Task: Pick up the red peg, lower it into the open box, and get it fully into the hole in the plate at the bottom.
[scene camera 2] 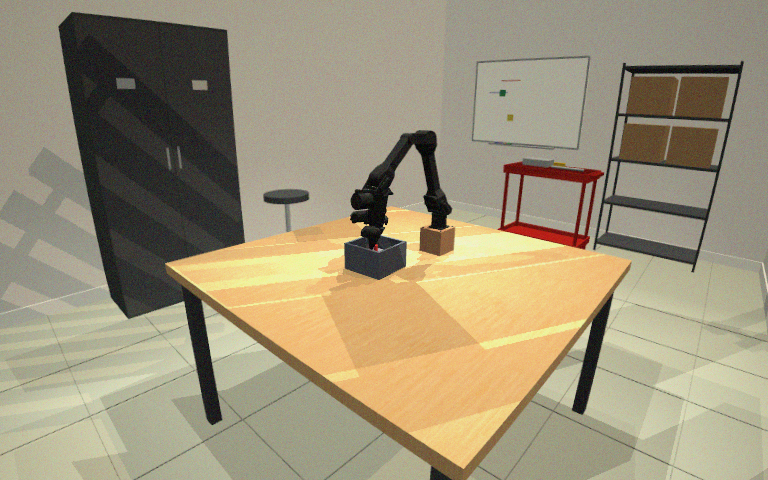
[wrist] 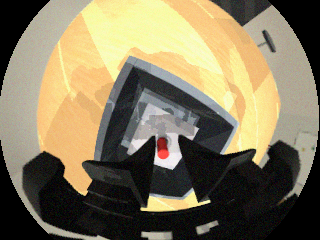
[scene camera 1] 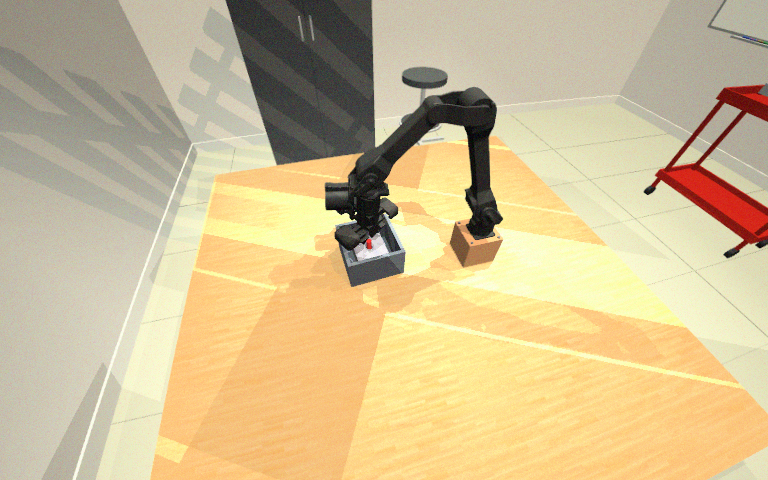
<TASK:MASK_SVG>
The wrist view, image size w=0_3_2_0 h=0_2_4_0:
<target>my gripper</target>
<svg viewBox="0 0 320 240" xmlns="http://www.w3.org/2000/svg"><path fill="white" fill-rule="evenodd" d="M49 233L49 236L55 240L83 240L77 239L77 237L76 239L73 239L73 237L71 239L71 237ZM21 189L36 215L44 223L69 233L99 235L108 240L149 240L141 232L172 231L171 240L264 240L299 197L295 192L272 209L273 204L280 203L295 189L301 161L299 151L285 141L277 140L269 147L268 163L265 161L261 169L252 161L256 149L221 155L179 135L177 144L197 203L211 203L167 212L140 211L147 208L151 192L155 135L121 163L83 161L83 169L92 179L87 196L69 184L63 176L64 164L47 151L24 164ZM217 220L219 225L209 228L211 232L203 233L203 235L197 233L196 227Z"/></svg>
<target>grey box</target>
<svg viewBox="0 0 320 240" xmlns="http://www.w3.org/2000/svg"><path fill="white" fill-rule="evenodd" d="M183 157L180 157L175 169L153 165L151 192L148 196L157 199L185 200L191 195L192 181L189 180ZM129 55L108 95L97 131L93 160L121 163L131 156L127 153L129 144L148 104L195 125L199 132L193 137L193 141L224 155L240 123L195 85L181 80L179 76L157 67L156 64Z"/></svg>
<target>white plate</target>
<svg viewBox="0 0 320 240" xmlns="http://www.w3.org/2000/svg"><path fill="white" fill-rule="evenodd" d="M148 104L143 119L137 125L127 153L132 155L133 152L139 151L141 145L147 143L151 136L155 135L155 165L175 169L180 157L183 156L181 155L179 144L177 144L179 135L193 140L193 137L199 132L199 128L188 123L188 121L177 119L177 117ZM159 137L164 137L165 143L167 143L169 151L167 159L159 159L159 156L157 156L156 141Z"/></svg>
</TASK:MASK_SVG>
